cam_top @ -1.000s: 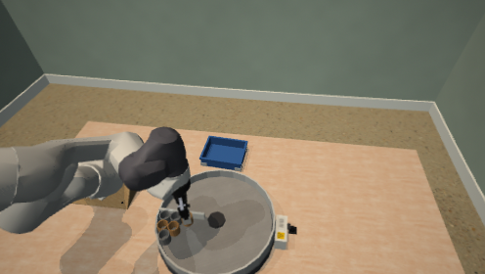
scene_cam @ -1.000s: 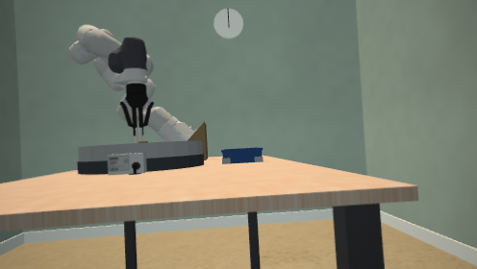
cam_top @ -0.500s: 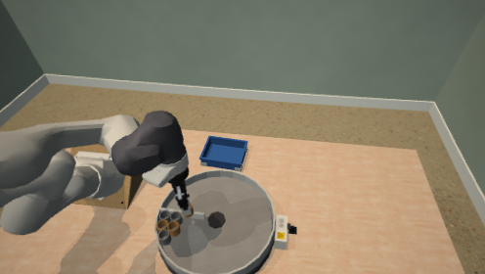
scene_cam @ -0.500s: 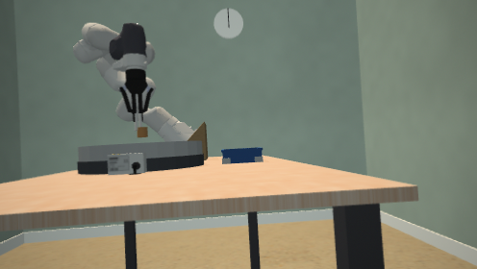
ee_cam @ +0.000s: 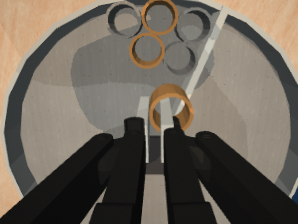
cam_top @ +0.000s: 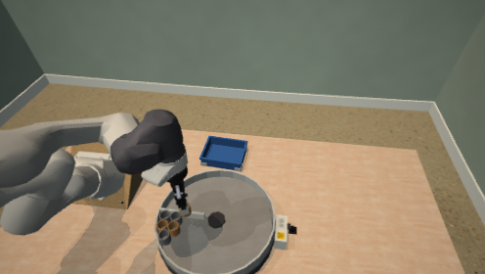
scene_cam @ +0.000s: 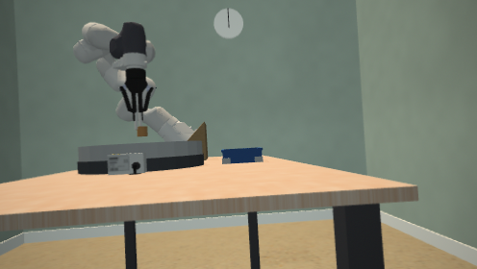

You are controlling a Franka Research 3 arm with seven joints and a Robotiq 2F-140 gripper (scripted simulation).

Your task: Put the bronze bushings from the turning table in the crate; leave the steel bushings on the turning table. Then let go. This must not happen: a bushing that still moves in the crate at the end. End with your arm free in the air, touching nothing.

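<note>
My hand is 400 mm to the right of the blue crate and 160 mm above it. From my hand the other things lie so: grey turning table 90 mm ahead, 50 mm to the left, 130 mm below.
</note>
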